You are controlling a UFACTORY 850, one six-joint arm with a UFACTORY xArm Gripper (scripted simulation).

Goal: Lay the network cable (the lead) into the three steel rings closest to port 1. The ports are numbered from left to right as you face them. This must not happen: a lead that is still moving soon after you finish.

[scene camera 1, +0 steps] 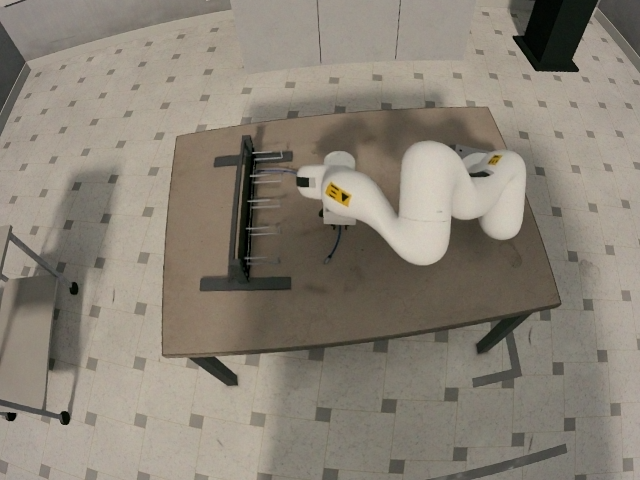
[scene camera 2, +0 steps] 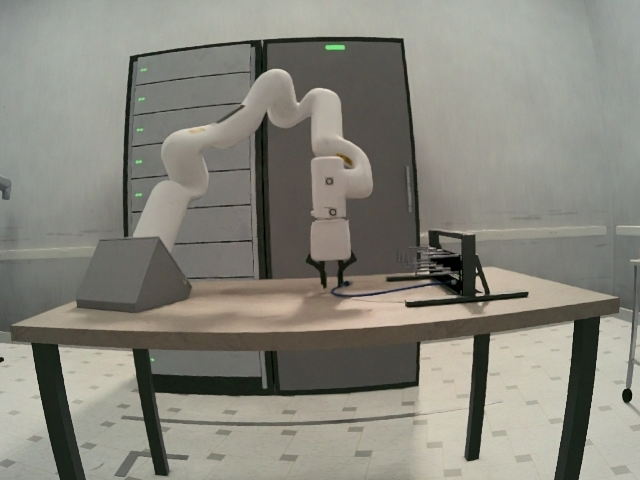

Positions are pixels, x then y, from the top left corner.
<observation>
black port rack: scene camera 1 241,271; scene camera 2 461,274
</observation>
